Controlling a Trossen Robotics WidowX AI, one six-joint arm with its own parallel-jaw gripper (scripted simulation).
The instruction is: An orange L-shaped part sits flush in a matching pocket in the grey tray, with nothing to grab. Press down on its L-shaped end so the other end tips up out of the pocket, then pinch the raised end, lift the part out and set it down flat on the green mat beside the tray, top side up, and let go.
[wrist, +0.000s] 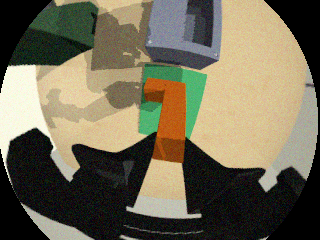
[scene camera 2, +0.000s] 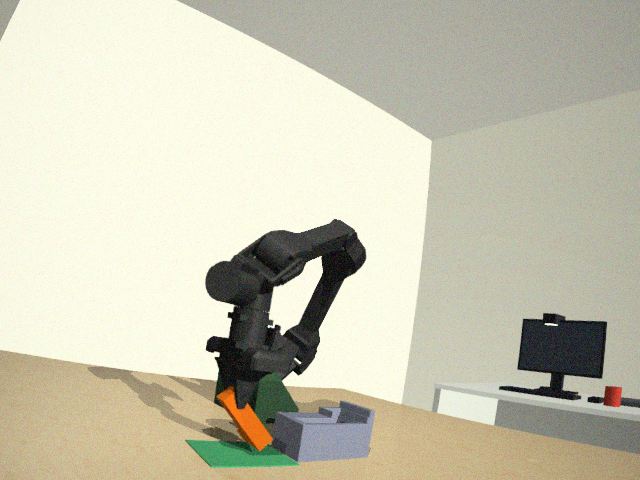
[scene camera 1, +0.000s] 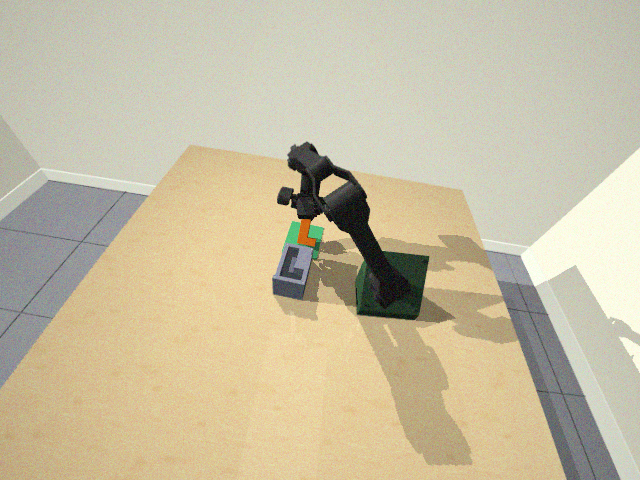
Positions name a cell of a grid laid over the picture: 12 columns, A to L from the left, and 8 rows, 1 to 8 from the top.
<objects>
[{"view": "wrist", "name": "my gripper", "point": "G5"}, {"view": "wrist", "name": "orange L-shaped part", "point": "G5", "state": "held by my gripper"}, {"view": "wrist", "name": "green mat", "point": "F4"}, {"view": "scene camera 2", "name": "my gripper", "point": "E7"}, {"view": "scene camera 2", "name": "orange L-shaped part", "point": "E8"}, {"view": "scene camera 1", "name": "my gripper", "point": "F4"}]
</objects>
